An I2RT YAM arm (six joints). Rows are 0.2 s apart.
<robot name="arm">
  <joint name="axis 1" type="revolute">
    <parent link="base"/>
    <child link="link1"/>
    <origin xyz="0 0 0.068"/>
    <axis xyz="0 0 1"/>
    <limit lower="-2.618" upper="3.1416"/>
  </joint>
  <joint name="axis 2" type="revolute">
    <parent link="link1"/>
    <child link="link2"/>
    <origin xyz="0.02 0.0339 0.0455"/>
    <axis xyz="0 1 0"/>
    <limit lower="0" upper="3.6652"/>
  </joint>
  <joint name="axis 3" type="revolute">
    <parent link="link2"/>
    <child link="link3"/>
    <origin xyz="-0.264 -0.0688 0"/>
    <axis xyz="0 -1 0"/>
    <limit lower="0" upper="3.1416"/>
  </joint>
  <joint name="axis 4" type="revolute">
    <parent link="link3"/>
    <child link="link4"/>
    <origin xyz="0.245 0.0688 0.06"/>
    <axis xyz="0 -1 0"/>
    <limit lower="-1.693" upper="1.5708"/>
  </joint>
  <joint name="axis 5" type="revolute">
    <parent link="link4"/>
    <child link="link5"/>
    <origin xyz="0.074 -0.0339 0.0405"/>
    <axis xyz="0 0 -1"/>
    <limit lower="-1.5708" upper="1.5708"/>
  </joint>
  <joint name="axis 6" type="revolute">
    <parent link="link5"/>
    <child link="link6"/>
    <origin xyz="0.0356 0 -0.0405"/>
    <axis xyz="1 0 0"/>
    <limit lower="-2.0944" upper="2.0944"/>
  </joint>
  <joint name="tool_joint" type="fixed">
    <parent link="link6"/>
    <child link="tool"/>
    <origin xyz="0 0 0" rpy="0 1.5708 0"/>
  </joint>
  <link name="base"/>
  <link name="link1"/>
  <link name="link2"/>
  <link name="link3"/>
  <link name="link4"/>
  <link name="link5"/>
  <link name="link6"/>
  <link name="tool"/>
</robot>
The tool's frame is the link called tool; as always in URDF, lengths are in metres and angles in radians.
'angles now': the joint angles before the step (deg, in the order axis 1, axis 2, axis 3, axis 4, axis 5, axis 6). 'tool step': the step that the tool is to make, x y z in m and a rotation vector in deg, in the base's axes. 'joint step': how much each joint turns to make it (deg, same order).
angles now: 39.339, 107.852, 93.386, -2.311, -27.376, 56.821
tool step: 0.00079, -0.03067, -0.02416, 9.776, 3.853, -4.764
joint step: -3.238, -4.011, -14.106, 18.403, -0.710, 11.503
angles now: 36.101, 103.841, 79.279, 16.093, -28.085, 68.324
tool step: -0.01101, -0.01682, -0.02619, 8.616, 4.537, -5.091
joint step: -0.711, -2.202, -11.636, 15.759, 3.484, 11.168
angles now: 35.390, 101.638, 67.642, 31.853, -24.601, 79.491
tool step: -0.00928, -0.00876, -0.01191, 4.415, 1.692, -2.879
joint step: -0.023, -1.229, -5.868, 7.793, 2.813, 5.012
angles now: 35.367, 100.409, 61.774, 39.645, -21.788, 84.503
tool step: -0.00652, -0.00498, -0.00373, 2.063, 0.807, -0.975
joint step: 0.050, -1.082, -2.882, 3.161, 1.088, 2.272
